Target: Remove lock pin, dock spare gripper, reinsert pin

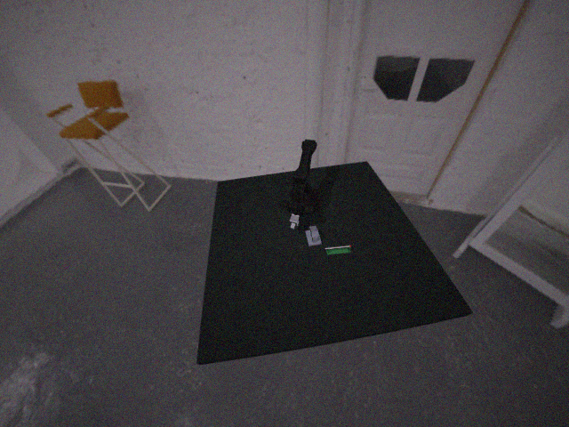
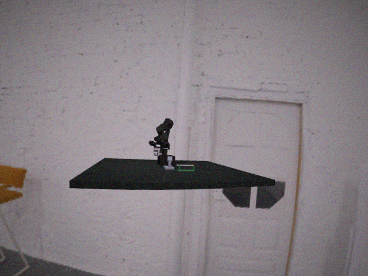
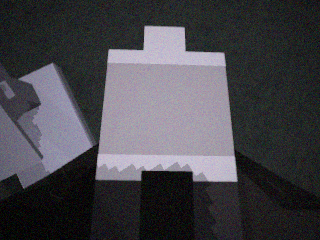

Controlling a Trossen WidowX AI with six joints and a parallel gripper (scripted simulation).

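Now: gripper tip 220 mm short of the green holder, 190 mm to the right of it and 110 mm above it. Also, from my gripper tip: mount: 90 mm to the left, 80 mm below, 80 mm ahead.
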